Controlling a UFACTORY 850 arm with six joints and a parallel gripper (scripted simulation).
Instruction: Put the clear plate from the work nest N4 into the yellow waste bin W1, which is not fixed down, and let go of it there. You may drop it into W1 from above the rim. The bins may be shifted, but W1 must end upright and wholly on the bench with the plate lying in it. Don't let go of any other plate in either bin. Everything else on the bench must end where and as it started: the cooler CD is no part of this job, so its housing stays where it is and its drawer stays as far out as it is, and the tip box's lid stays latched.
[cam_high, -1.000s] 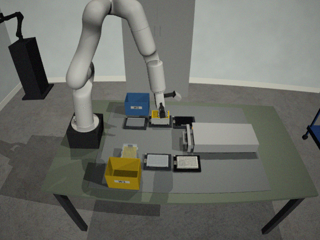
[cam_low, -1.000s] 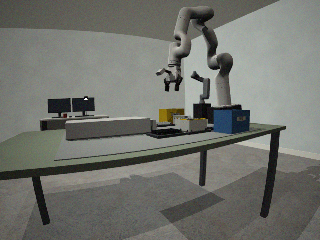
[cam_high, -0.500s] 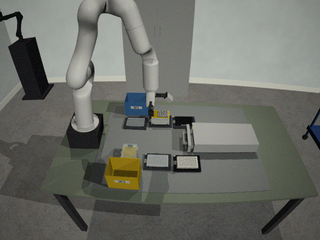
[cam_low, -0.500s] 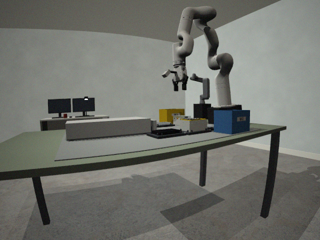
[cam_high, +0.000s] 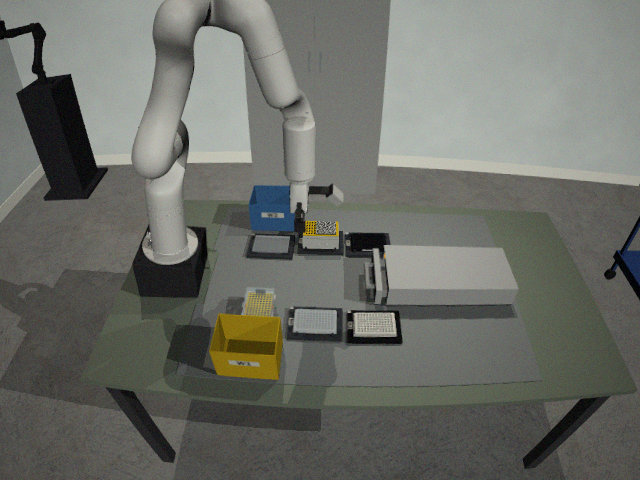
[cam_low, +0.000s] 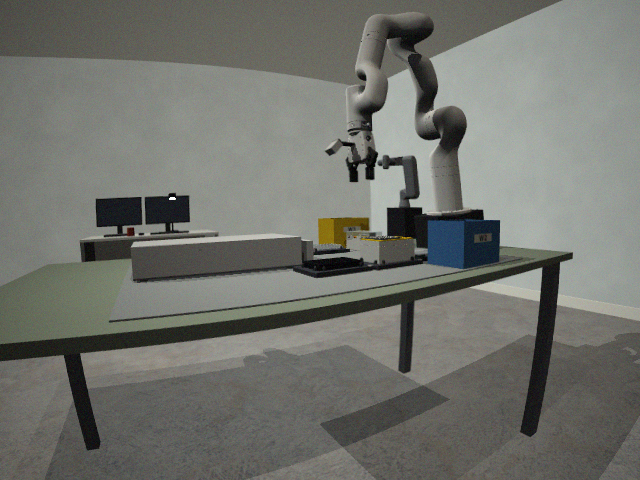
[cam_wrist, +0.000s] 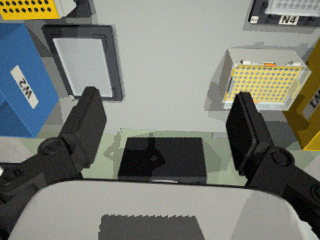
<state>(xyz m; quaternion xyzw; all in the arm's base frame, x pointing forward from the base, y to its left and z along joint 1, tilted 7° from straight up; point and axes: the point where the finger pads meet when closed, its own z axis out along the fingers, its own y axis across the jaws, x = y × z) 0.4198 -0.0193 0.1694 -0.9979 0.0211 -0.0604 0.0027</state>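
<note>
My gripper is now 25 cm above the dark nest N4, 19 cm to the left of it and 4 cm short of it. Also, from my hand: black plate: 24 cm below, 23 cm ahead, 18 cm to the left; N4 label: 24 cm below, 18 cm to the right, 3 cm behind; yellow tip rack: 20 cm below, 18 cm to the left, 5 cm ahead.
</note>
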